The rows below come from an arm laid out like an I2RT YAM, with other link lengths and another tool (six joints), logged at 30 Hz.
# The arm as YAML. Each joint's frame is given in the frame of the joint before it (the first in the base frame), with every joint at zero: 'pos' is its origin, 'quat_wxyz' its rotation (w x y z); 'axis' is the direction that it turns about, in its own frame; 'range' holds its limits. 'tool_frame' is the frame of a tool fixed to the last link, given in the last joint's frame.
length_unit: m
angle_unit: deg
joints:
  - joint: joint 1
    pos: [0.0, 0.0, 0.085]
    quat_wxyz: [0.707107, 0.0, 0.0, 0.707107]
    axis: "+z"
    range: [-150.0, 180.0]
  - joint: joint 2
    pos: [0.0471, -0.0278, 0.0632]
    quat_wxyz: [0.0, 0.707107, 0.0, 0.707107]
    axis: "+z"
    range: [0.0, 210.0]
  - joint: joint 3
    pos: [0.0, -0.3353, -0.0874]
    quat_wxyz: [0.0, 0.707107, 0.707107, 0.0]
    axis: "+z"
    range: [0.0, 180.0]
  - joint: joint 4
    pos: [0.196, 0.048, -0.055]
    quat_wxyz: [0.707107, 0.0, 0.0, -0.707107]
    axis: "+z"
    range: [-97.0, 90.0]
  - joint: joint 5
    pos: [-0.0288, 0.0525, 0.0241]
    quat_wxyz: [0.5, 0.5, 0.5, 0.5]
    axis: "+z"
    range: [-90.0, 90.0]
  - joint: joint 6
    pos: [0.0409, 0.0, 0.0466]
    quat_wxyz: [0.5, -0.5, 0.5, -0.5]
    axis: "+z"
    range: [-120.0, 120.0]
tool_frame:
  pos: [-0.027, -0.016, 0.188]
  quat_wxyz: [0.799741, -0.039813, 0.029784, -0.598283]
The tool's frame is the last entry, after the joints.
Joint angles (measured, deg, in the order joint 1, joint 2, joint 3, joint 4, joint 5, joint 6), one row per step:
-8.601 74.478 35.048 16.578 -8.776 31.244
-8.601 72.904 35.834 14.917 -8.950 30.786
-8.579 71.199 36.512 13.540 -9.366 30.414
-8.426 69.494 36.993 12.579 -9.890 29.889
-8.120 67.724 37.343 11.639 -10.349 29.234
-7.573 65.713 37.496 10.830 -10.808 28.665
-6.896 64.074 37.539 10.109 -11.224 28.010
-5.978 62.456 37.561 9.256 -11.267 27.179
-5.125 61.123 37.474 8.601 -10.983 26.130
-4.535 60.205 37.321 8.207 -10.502 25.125
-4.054 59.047 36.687 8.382 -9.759 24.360
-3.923 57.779 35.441 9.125 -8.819 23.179
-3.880 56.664 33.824 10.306 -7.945 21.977
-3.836 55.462 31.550 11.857 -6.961 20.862
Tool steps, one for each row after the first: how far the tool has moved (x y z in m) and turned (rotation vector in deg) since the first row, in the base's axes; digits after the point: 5 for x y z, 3 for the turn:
-0.00344 0.00100 0.00805 -0.463 -0.708 0.334
-0.00702 0.00318 0.01718 -0.807 -1.735 0.876
-0.01048 0.00651 0.02654 -1.296 -2.991 1.700
-0.01470 0.01053 0.03524 -1.927 -4.208 2.655
-0.01995 0.01613 0.04410 -2.502 -5.606 3.810
-0.02474 0.02211 0.05029 -3.101 -6.629 5.080
-0.02993 0.02783 0.05543 -3.943 -7.479 6.291
-0.03443 0.03154 0.05896 -5.063 -8.133 7.194
-0.03763 0.03277 0.06089 -6.184 -8.545 7.632
-0.04158 0.03244 0.06262 -7.210 -9.240 7.613
-0.04622 0.02920 0.06259 -8.721 -9.971 7.169
-0.05061 0.02571 0.06077 -10.220 -10.601 6.695
-0.05618 0.02189 0.05567 -11.638 -10.998 6.095

